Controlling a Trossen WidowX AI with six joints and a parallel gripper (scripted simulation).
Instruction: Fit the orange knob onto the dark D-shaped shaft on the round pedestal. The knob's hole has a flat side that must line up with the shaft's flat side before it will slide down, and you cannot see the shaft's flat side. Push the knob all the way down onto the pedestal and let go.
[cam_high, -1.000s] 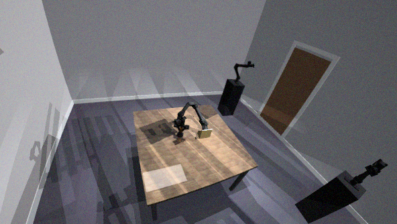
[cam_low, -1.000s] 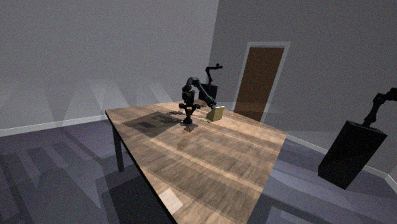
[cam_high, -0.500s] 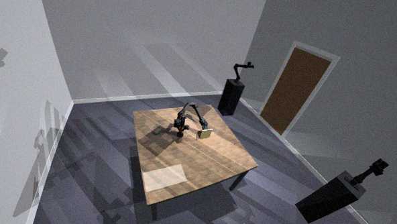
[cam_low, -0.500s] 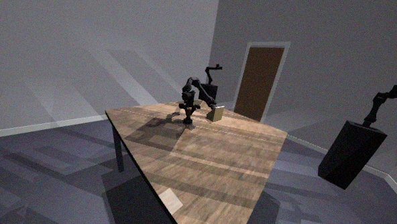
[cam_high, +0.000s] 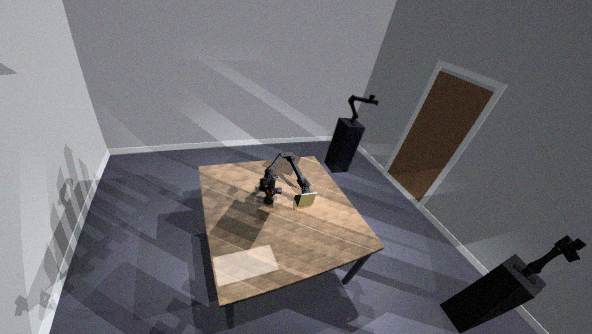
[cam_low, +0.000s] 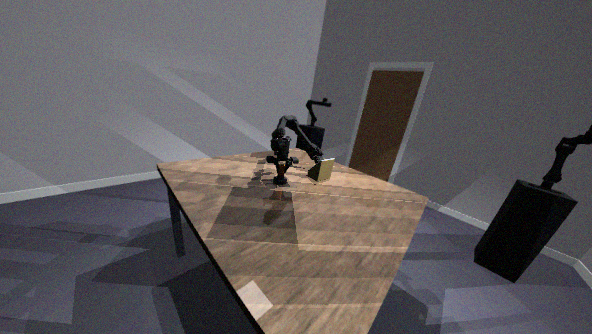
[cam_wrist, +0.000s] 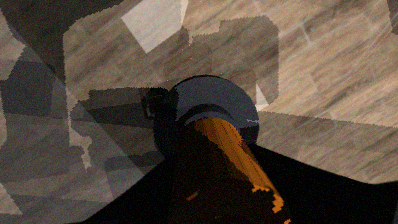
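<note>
Right now the round pedestal is 30 mm below my gripper tip. Also, from my gripper tip: orange knob (20 mm above).
</note>
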